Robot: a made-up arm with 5 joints.
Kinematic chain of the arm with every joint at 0, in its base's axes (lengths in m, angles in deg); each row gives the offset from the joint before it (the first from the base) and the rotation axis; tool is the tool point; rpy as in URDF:
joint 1: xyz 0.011 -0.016 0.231 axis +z
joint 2: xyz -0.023 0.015 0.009 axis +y
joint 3: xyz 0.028 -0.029 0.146 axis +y
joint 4: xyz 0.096 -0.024 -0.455 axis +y
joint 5: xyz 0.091 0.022 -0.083 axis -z
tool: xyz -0.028 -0.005 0.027 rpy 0 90 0
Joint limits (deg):
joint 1: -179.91..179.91
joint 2: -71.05..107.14
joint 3: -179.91..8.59
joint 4: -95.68..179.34
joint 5: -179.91..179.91
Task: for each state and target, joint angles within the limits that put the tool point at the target. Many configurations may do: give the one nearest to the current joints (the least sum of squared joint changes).
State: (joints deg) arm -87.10 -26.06 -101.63 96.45 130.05
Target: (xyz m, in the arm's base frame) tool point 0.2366 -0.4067 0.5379
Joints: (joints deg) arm -61.20 -24.59 -81.45 110.88 126.68
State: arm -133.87 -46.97 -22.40 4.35 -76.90
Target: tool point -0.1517 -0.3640 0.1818
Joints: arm -108.43 -49.64 0.56 -12.76 -74.30
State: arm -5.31 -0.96 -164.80 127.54 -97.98
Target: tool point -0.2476 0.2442 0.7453
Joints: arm -51.99 -38.32 -179.91 146.73 -94.61
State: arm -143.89 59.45 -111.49 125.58 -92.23
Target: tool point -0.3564 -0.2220 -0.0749
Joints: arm -144.73 57.82 -98.83 138.17 -90.70
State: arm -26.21 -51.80 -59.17 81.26 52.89
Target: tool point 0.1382 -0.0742 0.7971
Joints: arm -26.19 -62.13 -80.43 74.65 54.58
